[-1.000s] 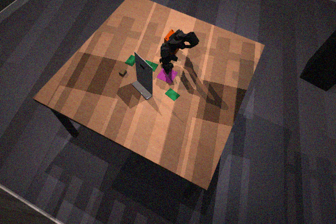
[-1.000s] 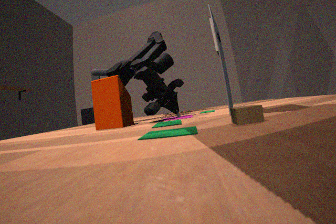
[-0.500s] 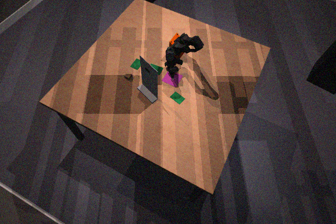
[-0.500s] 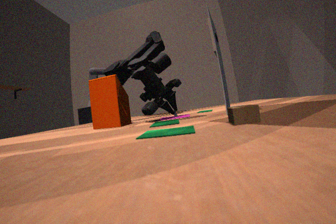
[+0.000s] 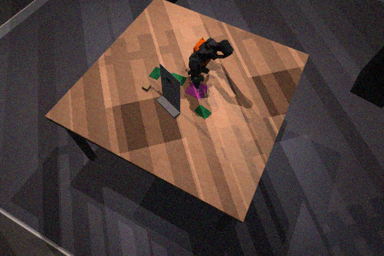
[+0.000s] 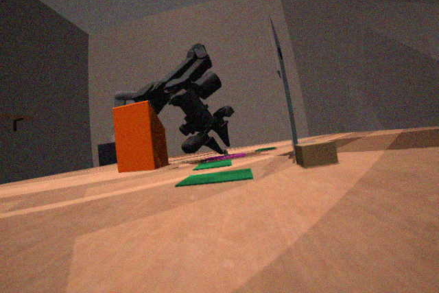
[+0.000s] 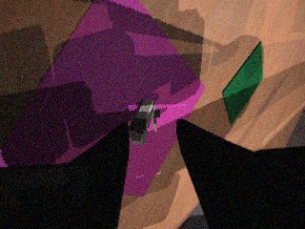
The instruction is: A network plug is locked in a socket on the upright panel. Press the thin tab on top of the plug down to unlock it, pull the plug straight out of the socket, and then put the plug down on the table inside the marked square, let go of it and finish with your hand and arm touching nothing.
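Now: gripper tip 10 mm above the pale network plug. Also, from my gripper tip: grey upright panel 200 mm ahead, 70 mm to the right, 130 mm above; magenta marked square 20 mm below.
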